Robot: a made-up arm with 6 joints. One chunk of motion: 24 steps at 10 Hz.
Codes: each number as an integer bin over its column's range. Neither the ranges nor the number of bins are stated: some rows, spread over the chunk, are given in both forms.
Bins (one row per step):
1: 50 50 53 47 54 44
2: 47 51 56 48 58 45
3: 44 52 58 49 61 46
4: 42 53 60 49 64 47
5: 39 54 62 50 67 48
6: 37 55 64 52 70 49
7: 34 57 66 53 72 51
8: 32 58 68 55 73 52
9: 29 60 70 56 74 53
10: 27 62 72 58 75 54
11: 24 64 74 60 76 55
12: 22 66 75 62 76 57
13: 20 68 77 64 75 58
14: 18 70 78 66 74 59
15: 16 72 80 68 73 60
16: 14 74 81 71 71 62
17: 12 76 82 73 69 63
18: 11 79 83 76 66 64
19: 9 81 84 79 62 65
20: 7 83 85 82 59 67
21: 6 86 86 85 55 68
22: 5 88 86 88 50 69
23: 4 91 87 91 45 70
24: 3 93 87 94 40 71
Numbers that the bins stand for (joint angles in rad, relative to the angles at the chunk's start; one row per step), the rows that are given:
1: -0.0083 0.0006 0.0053 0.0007 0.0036 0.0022
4: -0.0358 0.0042 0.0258 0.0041 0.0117 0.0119
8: -0.0701 0.0103 0.0492 0.0144 0.0190 0.0281
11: -0.0976 0.0176 0.0668 0.0230 0.0214 0.0378
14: -0.1182 0.0248 0.0785 0.0333 0.0198 0.0507
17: -0.1388 0.0321 0.0902 0.0454 0.0158 0.0636
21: -0.1594 0.0442 0.1019 0.0660 0.0044 0.0798
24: -0.1697 0.0527 0.1048 0.0814 -0.0077 0.0895
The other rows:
2: -0.0186 0.0018 0.0140 0.0024 0.0069 0.0055
3: -0.0289 0.0030 0.0199 0.0041 0.0093 0.0087
5: -0.0461 0.0055 0.0316 0.0059 0.0141 0.0152
6: -0.0529 0.0067 0.0375 0.0093 0.0166 0.0184
7: -0.0632 0.0091 0.0433 0.0110 0.0182 0.0248
9: -0.0804 0.0127 0.0551 0.0162 0.0198 0.0313
10: -0.0873 0.0152 0.0609 0.0196 0.0206 0.0345
12: -0.1044 0.0200 0.0697 0.0265 0.0214 0.0442
13: -0.1113 0.0224 0.0756 0.0299 0.0206 0.0475
15: -0.1251 0.0273 0.0843 0.0368 0.0190 0.0539
16: -0.1319 0.0297 0.0873 0.0419 0.0174 0.0604
18: -0.1422 0.0358 0.0931 0.0505 0.0133 0.0669
19: -0.1491 0.0382 0.0961 0.0557 0.0101 0.0701
20: -0.1560 0.0406 0.0990 0.0608 0.0077 0.0766
22: -0.1628 0.0467 0.1019 0.0711 0.0004 0.0830
23: -0.1663 0.0503 0.1048 0.0763 -0.0036 0.0863

